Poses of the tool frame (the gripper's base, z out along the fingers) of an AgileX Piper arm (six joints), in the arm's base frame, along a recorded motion.
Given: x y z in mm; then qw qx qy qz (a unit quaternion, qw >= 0).
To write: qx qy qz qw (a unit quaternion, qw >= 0); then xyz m. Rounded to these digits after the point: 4 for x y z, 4 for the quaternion.
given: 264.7 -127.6 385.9 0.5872 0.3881 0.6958 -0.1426
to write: 0.3881 0.6958 -0.1426 0.5872 0.2647 -0.1276 0.3859
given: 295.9 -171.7 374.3 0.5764 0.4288 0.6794 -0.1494
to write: 0.4288 0.6794 -0.1494 0.5764 0.2959 -0.1717 0.3743
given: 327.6 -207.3 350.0 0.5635 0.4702 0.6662 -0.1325
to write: 0.4702 0.6662 -0.1325 0.5635 0.3276 -0.2073 0.3500
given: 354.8 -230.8 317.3 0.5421 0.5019 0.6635 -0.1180
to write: 0.5019 0.6635 -0.1180 0.5421 0.3548 -0.2308 0.3173
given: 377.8 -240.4 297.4 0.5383 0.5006 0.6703 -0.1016
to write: 0.5006 0.6703 -0.1016 0.5383 0.3778 -0.2404 0.2974
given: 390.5 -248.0 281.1 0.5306 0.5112 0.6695 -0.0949
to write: 0.5112 0.6695 -0.0949 0.5306 0.3905 -0.2480 0.2811
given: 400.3 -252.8 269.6 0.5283 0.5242 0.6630 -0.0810
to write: 0.5242 0.6630 -0.0810 0.5283 0.4003 -0.2528 0.2696
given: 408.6 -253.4 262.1 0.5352 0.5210 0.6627 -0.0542
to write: 0.5210 0.6627 -0.0542 0.5352 0.4086 -0.2534 0.2621
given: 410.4 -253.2 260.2 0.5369 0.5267 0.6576 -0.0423
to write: 0.5267 0.6576 -0.0423 0.5369 0.4104 -0.2532 0.2602
